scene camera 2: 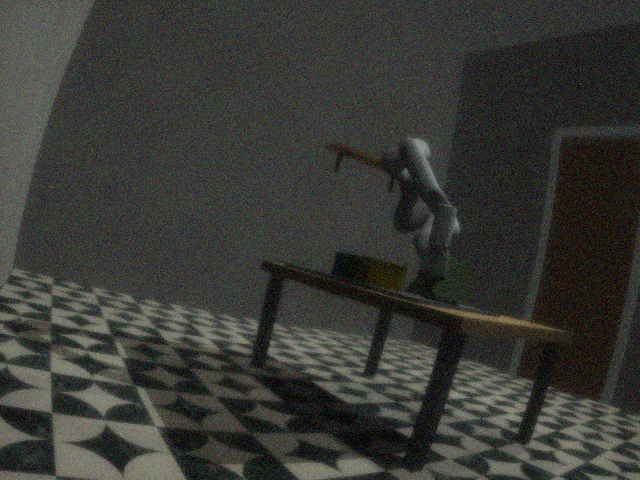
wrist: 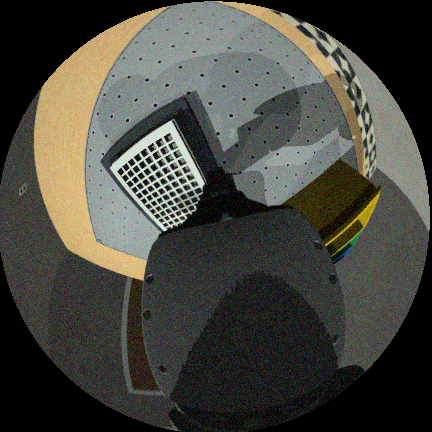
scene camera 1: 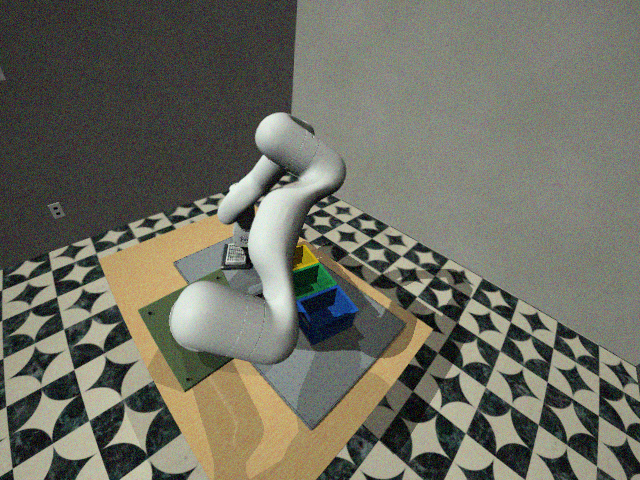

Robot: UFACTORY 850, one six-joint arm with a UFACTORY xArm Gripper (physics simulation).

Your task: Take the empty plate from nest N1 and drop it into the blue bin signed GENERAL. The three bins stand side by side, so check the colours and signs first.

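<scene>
The white plate with a grid of dark wells lies in a dark nest on the grey board. No nest label is readable. My gripper is shut and empty, with its dark fingertips close to the nest's edge beside the plate in the wrist view; the exact gap is unclear. In scene camera 1 the arm hides the fingertips. The blue bin stands at the near end of the row of bins, and a sliver of it shows in the wrist view. Its sign is not readable.
A green bin stands between the blue bin and a yellow bin. All stand on the perforated grey board. A dark green base plate lies under the arm's base on the wooden table.
</scene>
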